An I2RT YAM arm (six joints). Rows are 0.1 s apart.
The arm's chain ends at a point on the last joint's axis. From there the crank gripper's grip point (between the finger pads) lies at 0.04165 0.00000 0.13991 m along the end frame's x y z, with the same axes.
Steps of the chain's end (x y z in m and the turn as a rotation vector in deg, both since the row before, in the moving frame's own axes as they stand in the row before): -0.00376, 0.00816, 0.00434, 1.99, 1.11, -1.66; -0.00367, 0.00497, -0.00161, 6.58, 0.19, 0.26; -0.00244, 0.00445, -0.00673, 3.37, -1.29, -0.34; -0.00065, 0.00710, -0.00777, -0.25, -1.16, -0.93; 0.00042, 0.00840, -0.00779, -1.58, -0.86, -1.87
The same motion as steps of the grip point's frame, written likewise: -0.00115, 0.00207, 0.00340, 1.99, 1.11, -1.66; -0.00317, -0.01086, -0.00266, 6.58, 0.19, 0.26; -0.00562, -0.00404, -0.00608, 3.37, -1.29, -0.34; -0.00349, 0.00706, -0.00696, -0.25, -1.16, -0.93; -0.00164, 0.01094, -0.00722, -1.58, -0.86, -1.87
